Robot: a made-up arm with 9 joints. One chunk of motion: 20 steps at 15 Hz.
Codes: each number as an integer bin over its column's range. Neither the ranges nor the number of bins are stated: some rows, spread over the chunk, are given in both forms.
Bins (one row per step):
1: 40 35 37 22 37 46
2: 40 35 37 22 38 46
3: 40 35 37 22 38 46
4: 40 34 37 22 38 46
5: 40 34 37 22 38 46
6: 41 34 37 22 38 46
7: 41 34 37 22 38 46
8: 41 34 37 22 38 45
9: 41 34 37 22 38 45
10: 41 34 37 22 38 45
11: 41 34 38 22 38 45
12: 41 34 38 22 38 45
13: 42 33 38 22 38 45
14: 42 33 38 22 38 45
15: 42 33 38 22 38 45
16: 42 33 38 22 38 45
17: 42 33 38 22 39 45
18: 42 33 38 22 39 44
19: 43 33 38 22 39 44
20: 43 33 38 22 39 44
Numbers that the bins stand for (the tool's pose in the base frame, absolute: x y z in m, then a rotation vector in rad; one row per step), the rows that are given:
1: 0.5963 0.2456 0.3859 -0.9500 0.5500 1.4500
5: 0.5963 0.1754 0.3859 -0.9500 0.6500 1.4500
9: 0.6665 0.1754 0.3859 -0.9500 0.6500 1.3500
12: 0.6665 0.1754 0.4560 -0.9500 0.6500 1.3500
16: 0.7367 0.1052 0.4560 -0.9500 0.6500 1.3500
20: 0.8068 0.1052 0.4560 -0.9500 0.7500 1.2500
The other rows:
2: 0.5963 0.2456 0.3859 -0.9500 0.6500 1.4500
3: 0.5963 0.2456 0.3859 -0.9500 0.6500 1.4500
4: 0.5963 0.1754 0.3859 -0.9500 0.6500 1.4500
6: 0.6665 0.1754 0.3859 -0.9500 0.6500 1.4500
7: 0.6665 0.1754 0.3859 -0.9500 0.6500 1.4500
8: 0.6665 0.1754 0.3859 -0.9500 0.6500 1.3500
10: 0.6665 0.1754 0.3859 -0.9500 0.6500 1.3500
11: 0.6665 0.1754 0.4560 -0.9500 0.6500 1.3500
13: 0.7367 0.1052 0.4560 -0.9500 0.6500 1.3500
14: 0.7367 0.1052 0.4560 -0.9500 0.6500 1.3500
15: 0.7367 0.1052 0.4560 -0.9500 0.6500 1.3500
17: 0.7367 0.1052 0.4560 -0.9500 0.7500 1.3500
18: 0.7367 0.1052 0.4560 -0.9500 0.7500 1.2500
19: 0.8068 0.1052 0.4560 -0.9500 0.7500 1.2500

